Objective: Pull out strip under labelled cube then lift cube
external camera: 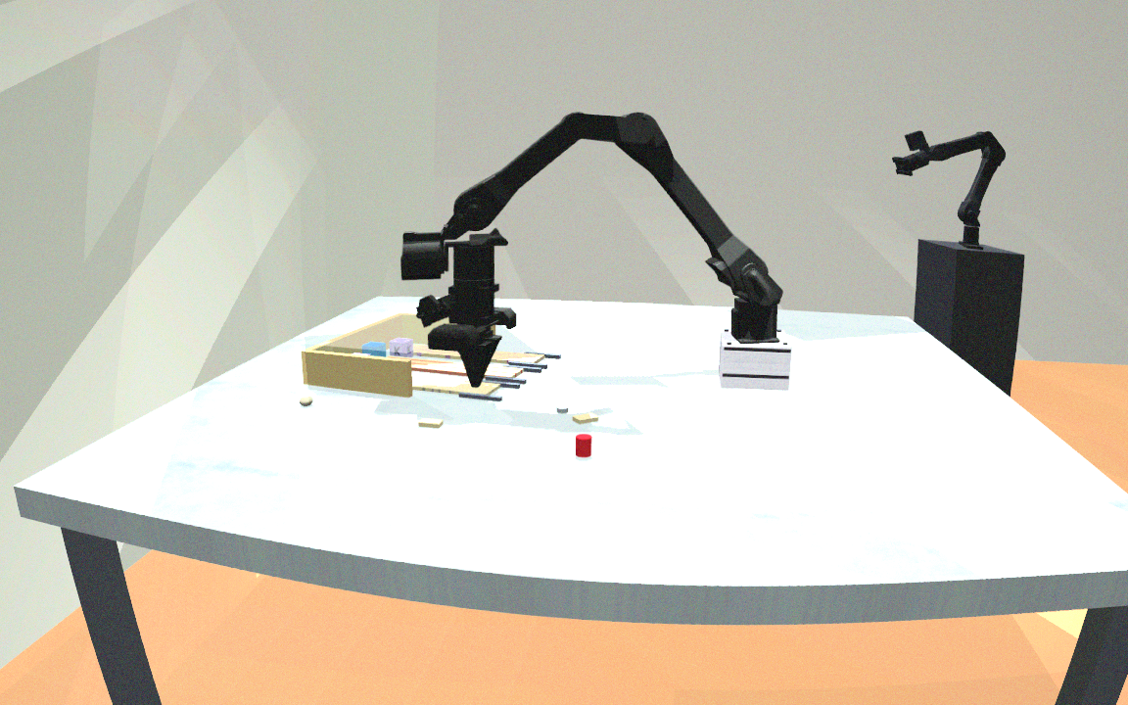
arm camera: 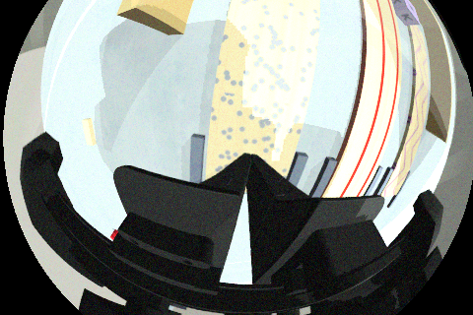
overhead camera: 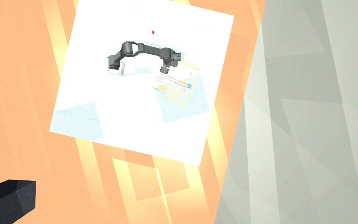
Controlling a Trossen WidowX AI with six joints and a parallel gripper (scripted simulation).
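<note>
Right now my gripper tip is 120 mm past the grey disc and 100 mm to the right of it. Also, from my gripper tip: cream dotted strip (90 mm ahead, 30 mm to the right); then red cylinder (140 mm behind, 260 mm to the left, 10 mm above).
</note>
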